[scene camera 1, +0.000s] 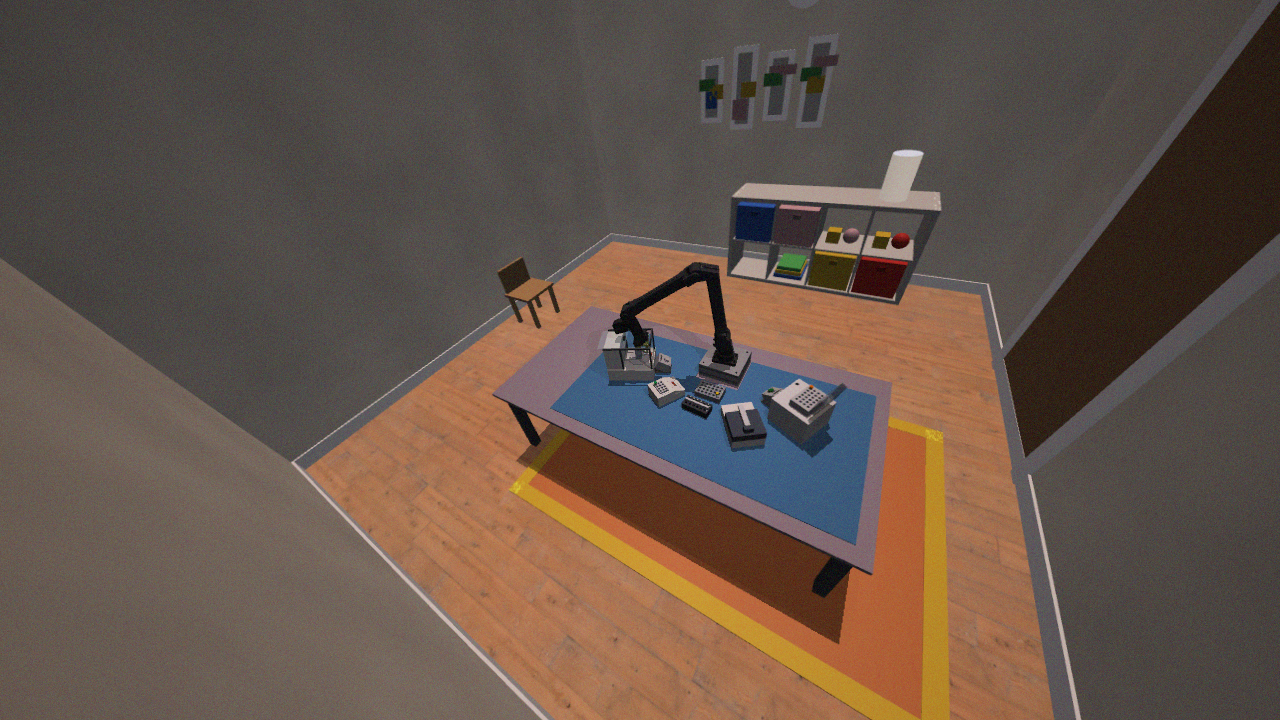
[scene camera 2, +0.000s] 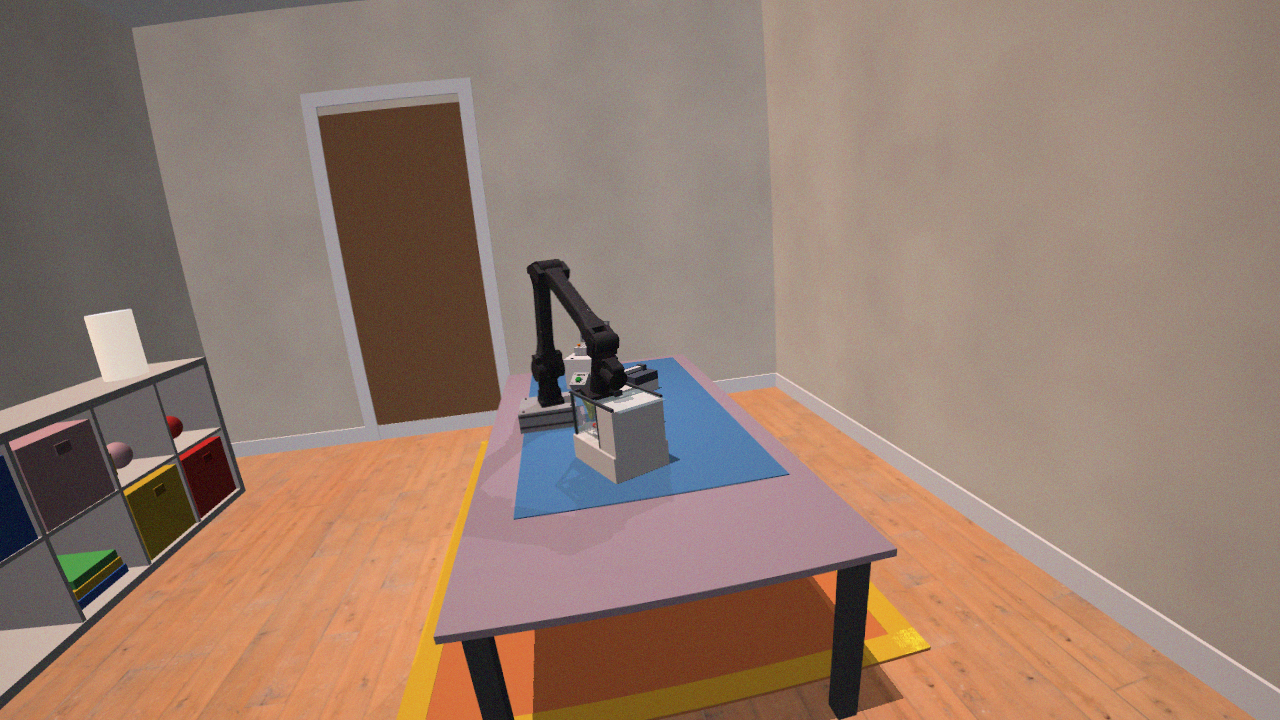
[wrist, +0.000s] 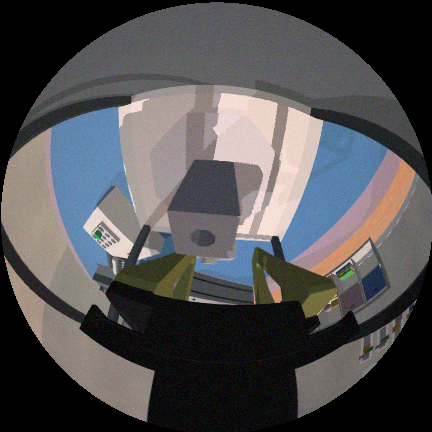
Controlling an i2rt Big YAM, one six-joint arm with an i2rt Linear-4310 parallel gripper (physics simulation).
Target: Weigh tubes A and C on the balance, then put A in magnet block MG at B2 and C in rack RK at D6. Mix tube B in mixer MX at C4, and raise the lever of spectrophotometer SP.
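Frame: origin at the arm's base, x left, y ahead, z down, level; millimetres.
Seen in the pictures: gripper, fingertip midpoint: [scene camera 1: 647, 350]; arm's base, link origin: [scene camera 1: 724, 358] [scene camera 2: 551, 401].
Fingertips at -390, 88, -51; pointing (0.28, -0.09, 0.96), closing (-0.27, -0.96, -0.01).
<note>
Offsets run from my fingertips to a thing's top centre, as dx, dy, dz. "spot": to the spot under its first point. Level surfaces: height alone.
The balance [scene camera 1: 631, 371] [scene camera 2: 637, 438] [wrist: 137, 145] stands at one end of the blue mat. In the wrist view a grey holder block {spot: -47, +28, -28} [wrist: 204, 227] with a round hole stands on its pan; no tube shows in the hole. My gripper [scene camera 1: 642, 343] [wrist: 224, 251] is inside the balance's shield frame, beside the block. Its olive fingers are parted, with nothing between them. A white device [scene camera 1: 665, 390] [wrist: 106, 235] with a hole grid and green button looks like the mixer. A grey rack {+358, +103, +90} [scene camera 1: 710, 391] and a dark block {+322, +216, +72} [scene camera 1: 696, 406] lie nearby. Tubes A, B and C cannot be told apart.
A low device {+537, +263, +18} [scene camera 1: 743, 425] with a dark top and a large white device {spot: +751, +227, -46} [scene camera 1: 801, 407] with a grid and side lever stand farther along the mat {dz +120} [scene camera 1: 626, 416]. The arm base [scene camera 1: 725, 365] is at the table's back edge. Dark shield posts {spot: +2, -62, +19} [wrist: 278, 249] stand close to my fingers.
</note>
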